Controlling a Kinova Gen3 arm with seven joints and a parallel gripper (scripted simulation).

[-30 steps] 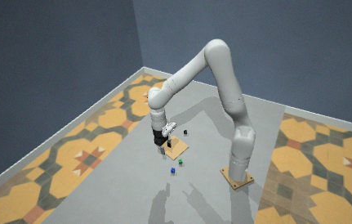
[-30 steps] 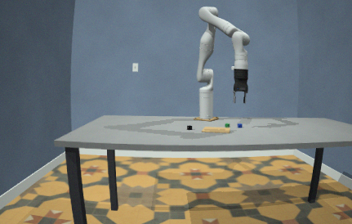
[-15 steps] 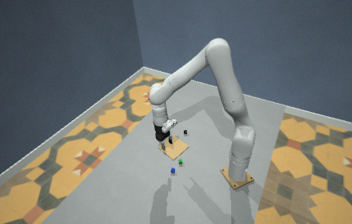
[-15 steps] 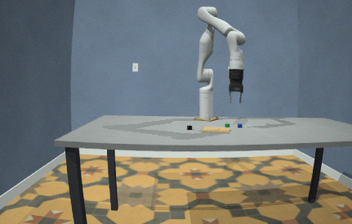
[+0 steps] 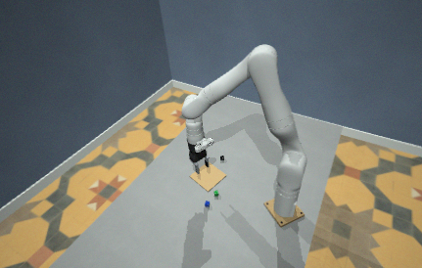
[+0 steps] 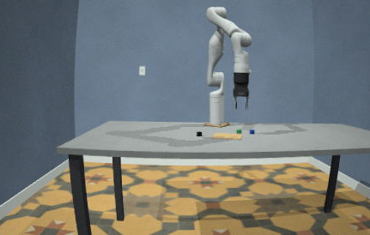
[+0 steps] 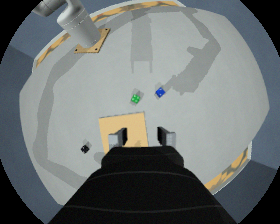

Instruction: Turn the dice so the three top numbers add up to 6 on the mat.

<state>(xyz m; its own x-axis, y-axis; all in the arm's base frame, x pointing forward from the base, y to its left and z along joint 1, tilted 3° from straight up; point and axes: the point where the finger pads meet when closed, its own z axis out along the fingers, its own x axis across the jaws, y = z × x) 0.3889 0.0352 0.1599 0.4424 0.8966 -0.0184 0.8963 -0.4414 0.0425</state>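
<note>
Now: the black die 10 mm behind my hand, 210 mm to the right of it and 140 mm below it. From my hand the other things lie so: blue die: 60 mm behind, 90 mm to the left, 140 mm below; then green die: 80 mm behind, 20 mm to the left, 140 mm below; then tan mat: 10 mm ahead, 70 mm to the right, 150 mm below.
</note>
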